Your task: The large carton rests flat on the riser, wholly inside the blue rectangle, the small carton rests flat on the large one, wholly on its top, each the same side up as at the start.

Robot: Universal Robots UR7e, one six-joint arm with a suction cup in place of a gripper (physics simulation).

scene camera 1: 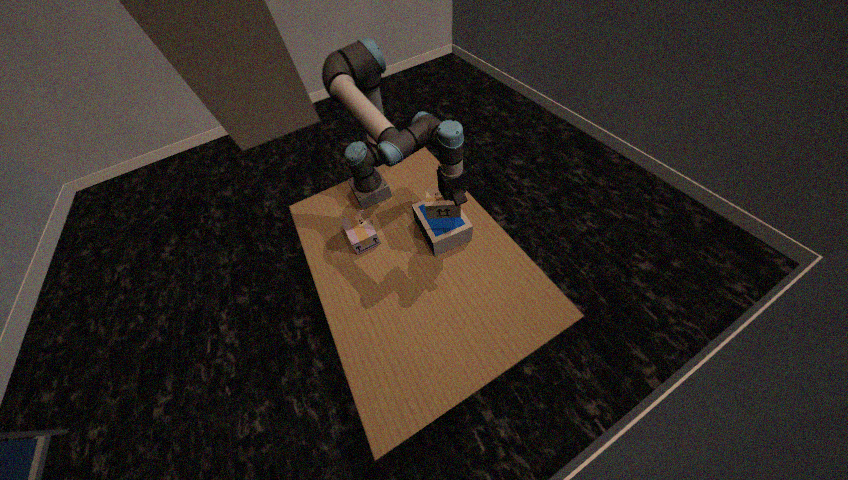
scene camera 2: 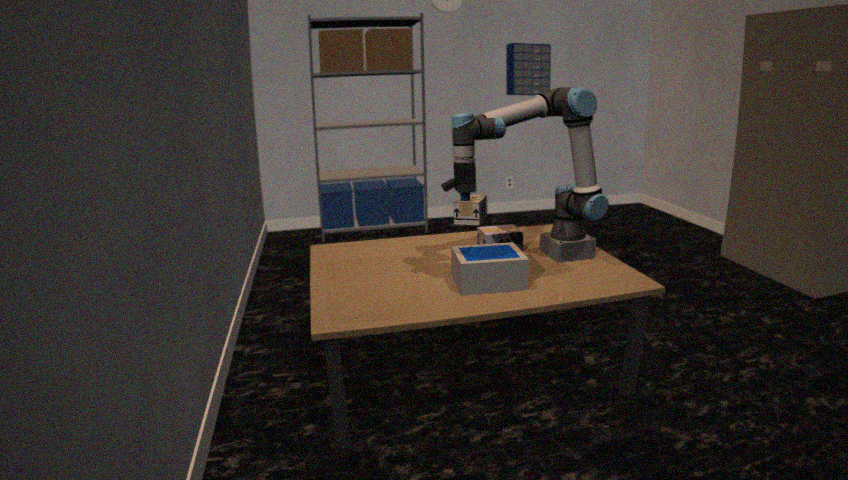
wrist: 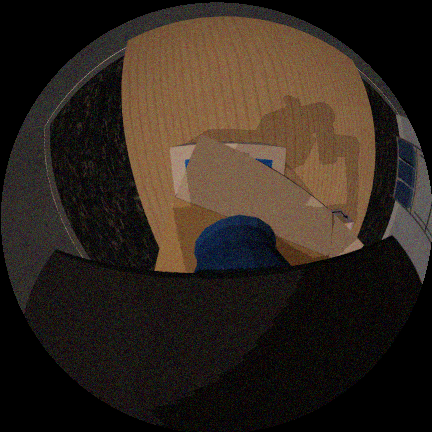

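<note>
My gripper, a blue suction cup (scene camera 2: 464,195) (wrist: 235,237), is shut on the small tan carton (scene camera 1: 443,211) (scene camera 2: 467,215) (wrist: 240,187), holding it by its top. The carton hangs in the air above the riser, upright with arrows pointing up, turned against the riser's edges in the wrist view. The light grey riser (scene camera 1: 455,240) (scene camera 2: 490,276) (wrist: 177,175) bears the blue rectangle (scene camera 1: 446,227) (scene camera 2: 489,252) (wrist: 265,162). The large pale carton (scene camera 1: 360,231) (scene camera 2: 498,229) stands flat on the table beside the riser; a sliver shows in the wrist view.
The arm's grey base block (scene camera 1: 373,195) (scene camera 2: 568,248) stands at the back of the wooden table (scene camera 1: 440,333) (scene camera 2: 368,285) (wrist: 225,75). A shelf rack (scene camera 2: 316,148) with boxes stands by the far wall. A tall brown cabinet (scene camera 2: 785,148) stands at the right.
</note>
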